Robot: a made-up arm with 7 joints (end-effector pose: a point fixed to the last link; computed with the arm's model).
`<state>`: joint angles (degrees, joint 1 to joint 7).
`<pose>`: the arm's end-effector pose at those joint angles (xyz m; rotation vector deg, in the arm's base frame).
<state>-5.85 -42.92 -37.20 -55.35 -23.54 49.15 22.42</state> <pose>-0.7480 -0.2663 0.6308 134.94 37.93 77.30</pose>
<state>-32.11 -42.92 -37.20 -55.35 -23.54 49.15 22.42</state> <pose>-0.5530 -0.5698 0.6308 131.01 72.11 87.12</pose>
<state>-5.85 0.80 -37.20 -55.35 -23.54 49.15 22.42</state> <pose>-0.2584 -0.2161 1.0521 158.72 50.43 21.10</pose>
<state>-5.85 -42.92 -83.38 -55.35 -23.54 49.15 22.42</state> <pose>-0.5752 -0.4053 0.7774 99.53 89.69 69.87</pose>
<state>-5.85 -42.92 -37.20 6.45 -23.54 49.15 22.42</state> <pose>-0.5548 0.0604 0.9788 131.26 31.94 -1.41</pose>
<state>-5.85 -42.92 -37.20 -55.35 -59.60 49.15 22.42</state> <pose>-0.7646 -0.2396 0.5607 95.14 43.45 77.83</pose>
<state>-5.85 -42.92 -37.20 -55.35 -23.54 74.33 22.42</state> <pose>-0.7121 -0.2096 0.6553 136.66 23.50 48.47</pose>
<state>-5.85 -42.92 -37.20 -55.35 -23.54 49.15 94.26</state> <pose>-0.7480 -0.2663 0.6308 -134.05 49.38 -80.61</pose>
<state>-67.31 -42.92 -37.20 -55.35 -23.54 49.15 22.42</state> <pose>-0.1235 -0.7844 0.6308 -101.02 -106.19 -84.50</pose>
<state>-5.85 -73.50 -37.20 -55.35 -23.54 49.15 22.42</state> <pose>-0.8452 -0.2762 0.1824 108.70 26.66 109.03</pose>
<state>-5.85 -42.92 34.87 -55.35 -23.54 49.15 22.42</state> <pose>-0.7631 0.1316 0.6546 154.43 -63.08 66.27</pose>
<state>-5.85 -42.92 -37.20 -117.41 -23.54 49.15 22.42</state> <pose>-0.4899 -0.3303 0.1876 -89.69 -31.02 -141.19</pose>
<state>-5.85 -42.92 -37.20 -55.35 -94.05 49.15 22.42</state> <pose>-0.7546 -0.2499 0.4887 58.15 44.96 73.27</pose>
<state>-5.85 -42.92 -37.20 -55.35 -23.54 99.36 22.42</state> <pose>-0.6562 -0.1659 0.6601 133.04 9.72 20.87</pose>
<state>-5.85 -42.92 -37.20 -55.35 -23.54 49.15 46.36</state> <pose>-0.7480 -0.2663 0.6308 148.32 9.67 86.36</pose>
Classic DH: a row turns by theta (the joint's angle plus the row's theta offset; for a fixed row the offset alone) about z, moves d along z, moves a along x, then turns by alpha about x. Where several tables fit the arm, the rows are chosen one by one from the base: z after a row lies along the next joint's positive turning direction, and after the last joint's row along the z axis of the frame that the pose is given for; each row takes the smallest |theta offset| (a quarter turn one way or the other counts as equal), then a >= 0, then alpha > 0; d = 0 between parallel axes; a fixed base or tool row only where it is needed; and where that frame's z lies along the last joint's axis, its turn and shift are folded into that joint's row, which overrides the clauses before.
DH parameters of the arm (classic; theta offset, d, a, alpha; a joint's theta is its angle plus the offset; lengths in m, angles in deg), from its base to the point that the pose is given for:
base (fixed): 0 0 0 180
joint 1: 0 -0.228 0 90
joint 2: 0 -0.014 0 -90
joint 3: 0 -0.449 0 90
joint 4: 0 -0.013 0 -90
joint 5: 0 -0.381 0 90
joint 6: 0 0 0 -90
joint 7: 0 -0.164 0 0

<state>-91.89 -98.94 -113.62 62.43 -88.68 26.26 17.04</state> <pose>-0.3702 -0.6584 -0.1190 -5.02 39.37 42.39</pose>
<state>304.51 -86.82 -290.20 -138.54 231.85 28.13 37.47</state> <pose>-0.2588 0.1453 0.1665 63.65 -89.47 69.13</pose>
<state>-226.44 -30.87 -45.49 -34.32 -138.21 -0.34 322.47</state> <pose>0.2639 0.6291 0.8948 92.81 101.50 -69.85</pose>
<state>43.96 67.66 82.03 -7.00 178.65 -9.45 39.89</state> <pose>0.6712 -0.6148 0.6211 -116.39 -14.13 47.30</pose>
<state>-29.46 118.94 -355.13 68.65 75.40 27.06 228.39</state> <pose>0.3385 0.0291 -0.5013 -14.85 44.18 150.84</pose>
